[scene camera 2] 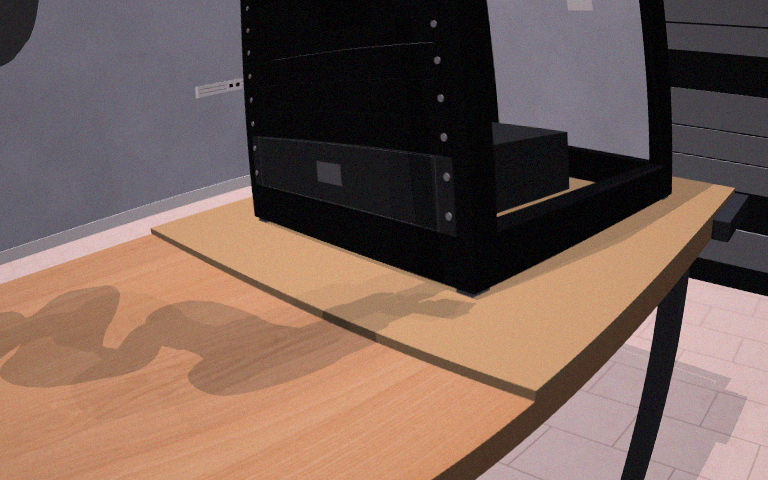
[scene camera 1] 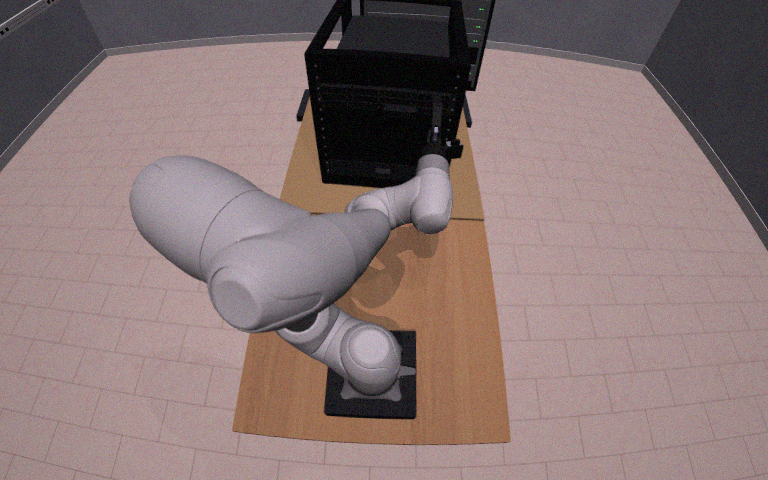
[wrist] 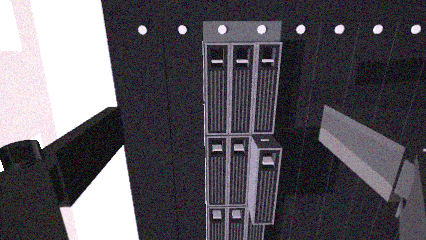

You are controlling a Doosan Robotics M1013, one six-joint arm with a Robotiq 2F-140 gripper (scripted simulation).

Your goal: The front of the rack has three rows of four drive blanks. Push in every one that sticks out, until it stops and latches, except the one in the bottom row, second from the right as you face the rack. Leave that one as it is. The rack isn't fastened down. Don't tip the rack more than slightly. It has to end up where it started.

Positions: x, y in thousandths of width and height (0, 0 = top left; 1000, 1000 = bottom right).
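Scene:
Rack: scene camera 2 (516, 343), scene camera 1 (469, 307), the wrist view (851, 265).

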